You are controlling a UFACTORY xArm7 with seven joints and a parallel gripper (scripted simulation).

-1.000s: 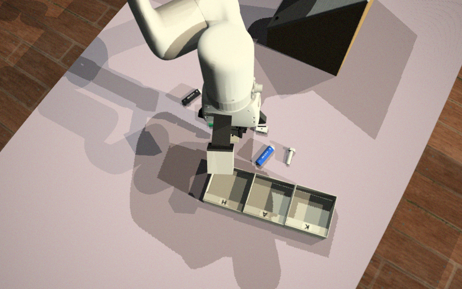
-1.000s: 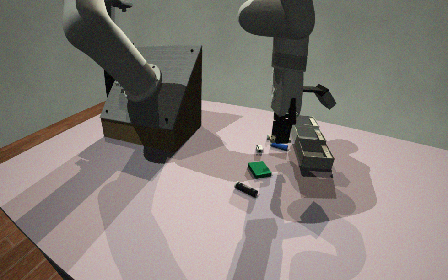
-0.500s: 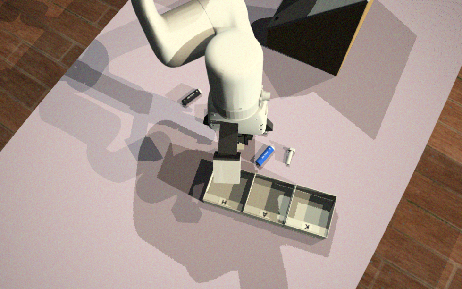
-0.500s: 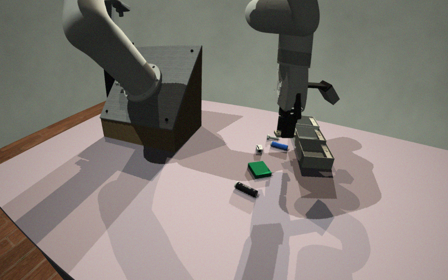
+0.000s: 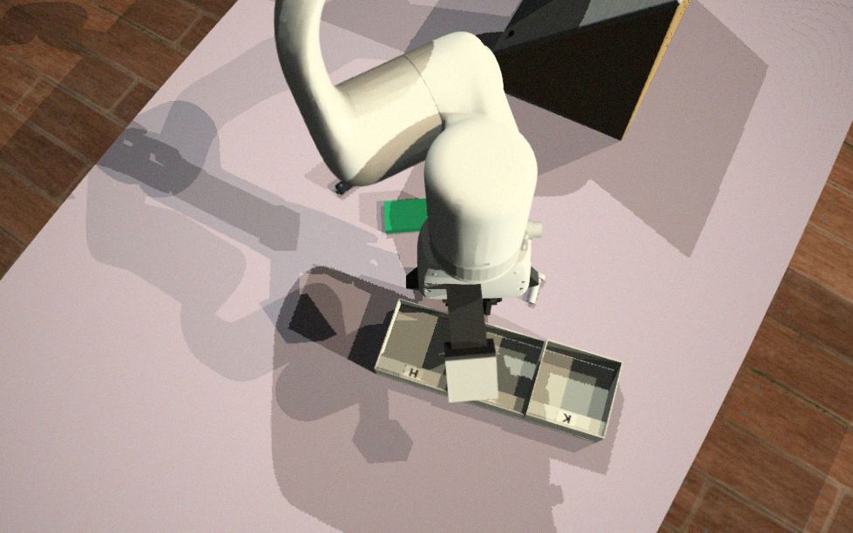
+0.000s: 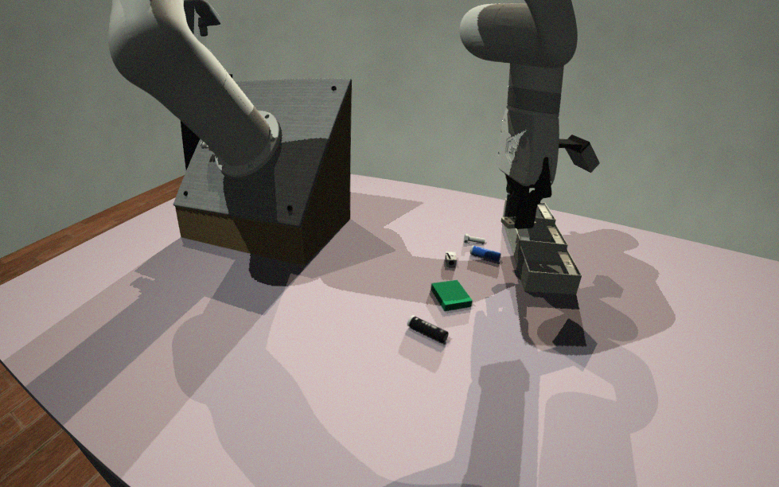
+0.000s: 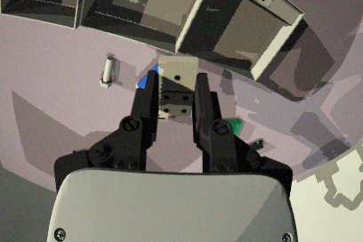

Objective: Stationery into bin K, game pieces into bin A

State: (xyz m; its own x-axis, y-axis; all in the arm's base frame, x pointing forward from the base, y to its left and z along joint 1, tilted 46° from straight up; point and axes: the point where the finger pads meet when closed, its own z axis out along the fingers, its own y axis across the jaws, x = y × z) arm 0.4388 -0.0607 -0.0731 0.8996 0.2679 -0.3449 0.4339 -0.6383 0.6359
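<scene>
My gripper is now 40 mm short of the three-part bin row, 50 mm to the right of it and 70 mm above it. The rest, counted from my hand: domino: 20 mm below; blue battery: 40 mm behind, 10 mm to the left, 80 mm below; bolt: 70 mm behind, 50 mm to the left, 80 mm below.
</scene>
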